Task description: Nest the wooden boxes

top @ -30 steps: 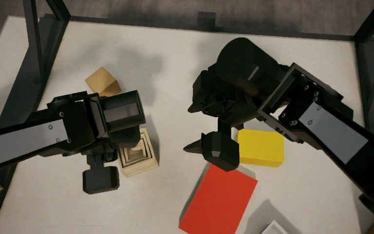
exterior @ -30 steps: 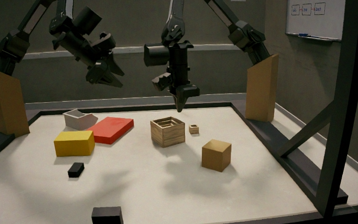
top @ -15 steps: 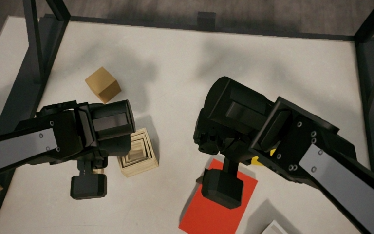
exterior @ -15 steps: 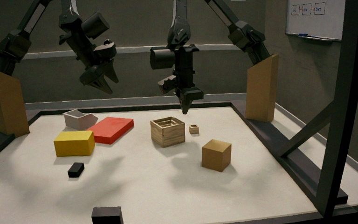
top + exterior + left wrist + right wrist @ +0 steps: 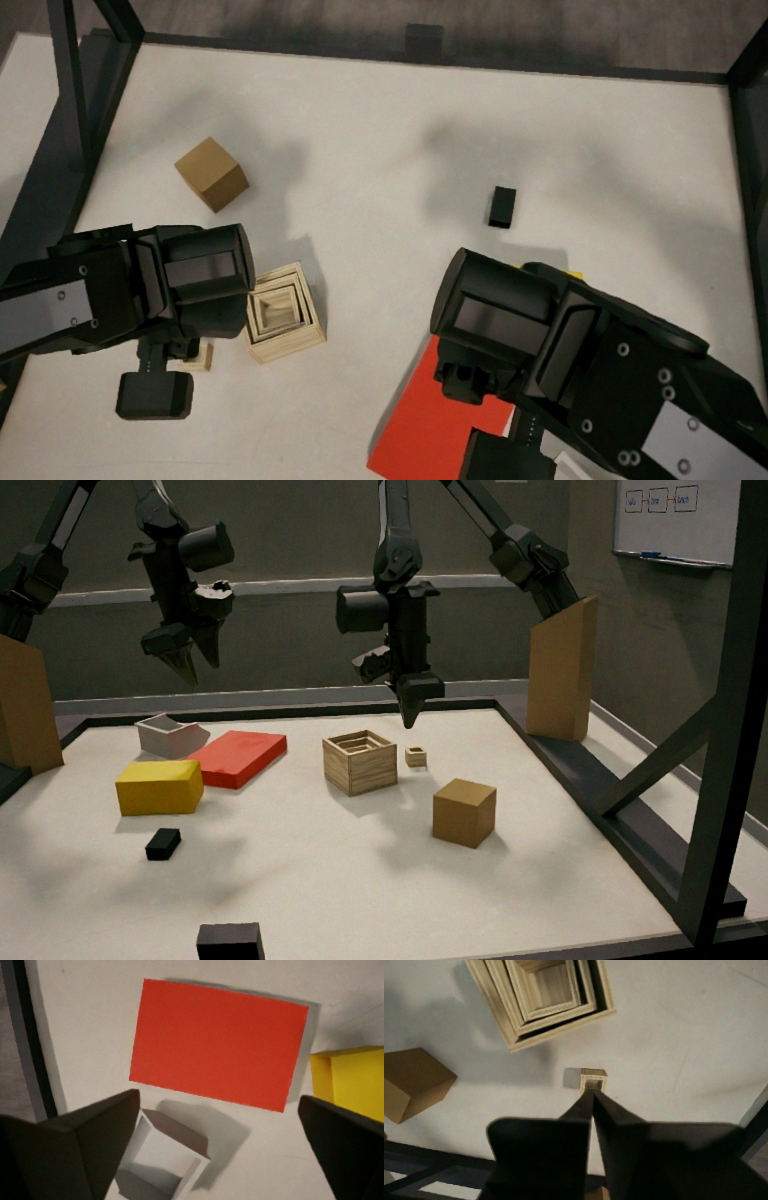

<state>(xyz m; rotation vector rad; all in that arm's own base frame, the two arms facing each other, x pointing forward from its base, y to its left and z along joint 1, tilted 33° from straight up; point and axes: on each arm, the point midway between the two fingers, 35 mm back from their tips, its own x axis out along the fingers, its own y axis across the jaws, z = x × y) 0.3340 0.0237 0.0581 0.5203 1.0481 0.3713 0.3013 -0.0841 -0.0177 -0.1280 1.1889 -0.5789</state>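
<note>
My right gripper is now 9 cm above the smallest wooden box, 1 cm to the left of it and 1 cm short of it. Round my right hand: tan cube (22 cm behind, 7 cm below, 4 cm to the right); then red slab (28 cm to the left, 9 cm below, 5 cm ahead); then biggest wooden box (8 cm to the left, 8 cm below, 5 cm behind).
</note>
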